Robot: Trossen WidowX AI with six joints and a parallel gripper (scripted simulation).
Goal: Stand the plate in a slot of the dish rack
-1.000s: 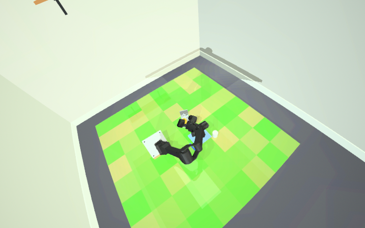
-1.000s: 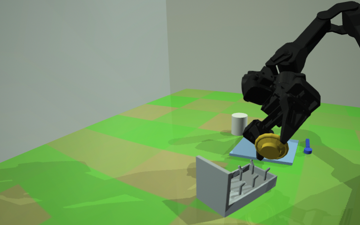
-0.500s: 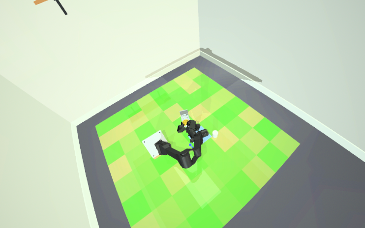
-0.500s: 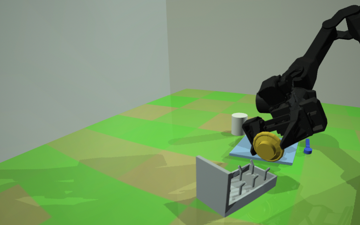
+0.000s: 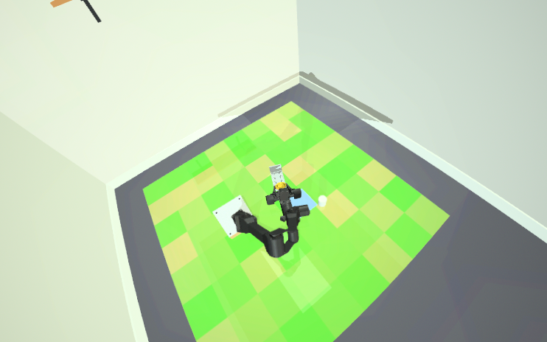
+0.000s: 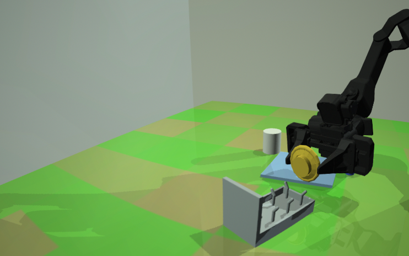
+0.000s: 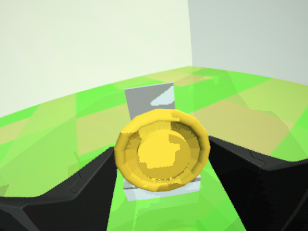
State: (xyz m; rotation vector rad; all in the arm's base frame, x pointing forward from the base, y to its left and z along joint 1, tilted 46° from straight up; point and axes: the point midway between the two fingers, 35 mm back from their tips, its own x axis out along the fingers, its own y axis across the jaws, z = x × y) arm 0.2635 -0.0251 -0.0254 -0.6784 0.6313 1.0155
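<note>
The grey dish rack is 60 mm to the left of my gripper tip, 40 mm below it and 20 mm ahead of it. From my gripper tip the other things lie so: light blue mat: 130 mm to the right, 60 mm below, 20 mm ahead; small blue spoon: 170 mm to the right, 80 mm behind, 60 mm below; yellow plate: 10 mm to the right.
</note>
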